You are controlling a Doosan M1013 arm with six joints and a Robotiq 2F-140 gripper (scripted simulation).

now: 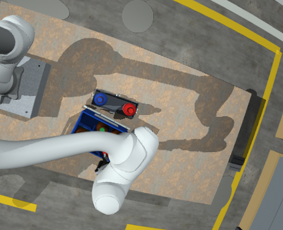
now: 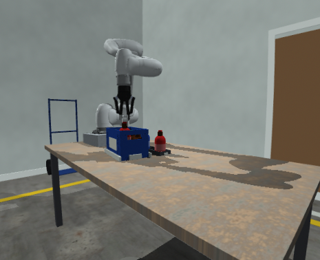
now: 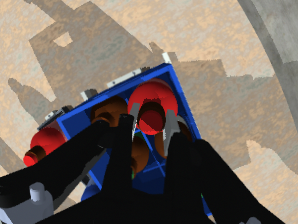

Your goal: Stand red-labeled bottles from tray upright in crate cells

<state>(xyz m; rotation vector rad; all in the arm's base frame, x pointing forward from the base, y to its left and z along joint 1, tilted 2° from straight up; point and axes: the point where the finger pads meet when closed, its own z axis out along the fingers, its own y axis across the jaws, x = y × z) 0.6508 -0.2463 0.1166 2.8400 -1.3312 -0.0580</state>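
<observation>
My hand is 9 cm above the red bottle. Also, from my hand: blue-capped bottle: 11 cm behind, 26 cm to the left, 15 cm below; red-labeled bottle: 6 cm ahead, 24 cm to the left, 15 cm below; blue crate: 8 cm behind, 6 cm to the left, 15 cm below.
</observation>
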